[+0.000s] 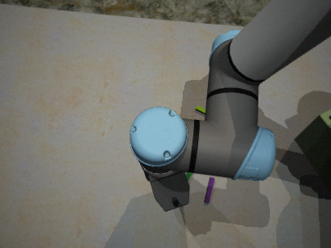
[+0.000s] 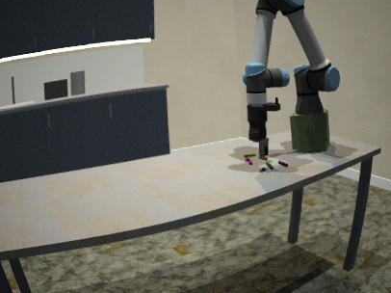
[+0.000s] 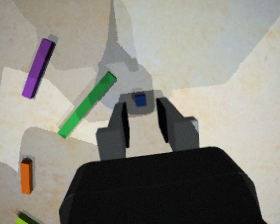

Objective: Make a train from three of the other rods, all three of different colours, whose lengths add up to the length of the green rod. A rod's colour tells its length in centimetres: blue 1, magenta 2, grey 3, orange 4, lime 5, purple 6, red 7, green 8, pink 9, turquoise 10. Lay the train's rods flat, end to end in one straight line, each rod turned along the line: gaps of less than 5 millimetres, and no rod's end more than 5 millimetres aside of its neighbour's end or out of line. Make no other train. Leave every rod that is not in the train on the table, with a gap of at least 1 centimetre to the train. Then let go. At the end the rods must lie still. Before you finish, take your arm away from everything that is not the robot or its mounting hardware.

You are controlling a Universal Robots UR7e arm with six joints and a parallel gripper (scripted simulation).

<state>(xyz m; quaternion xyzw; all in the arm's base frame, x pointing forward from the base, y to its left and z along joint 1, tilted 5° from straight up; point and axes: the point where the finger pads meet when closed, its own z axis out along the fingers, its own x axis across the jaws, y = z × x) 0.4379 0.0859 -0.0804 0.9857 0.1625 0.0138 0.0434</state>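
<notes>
Right now the blue rod is 7 cm below my hand. Also, from my hand: purple rod 10 cm behind, 1 cm to the left, 7 cm below; orange rod 11 cm behind, 11 cm to the right, 7 cm below; green rod 5 cm behind, 1 cm to the right, 7 cm below.
</notes>
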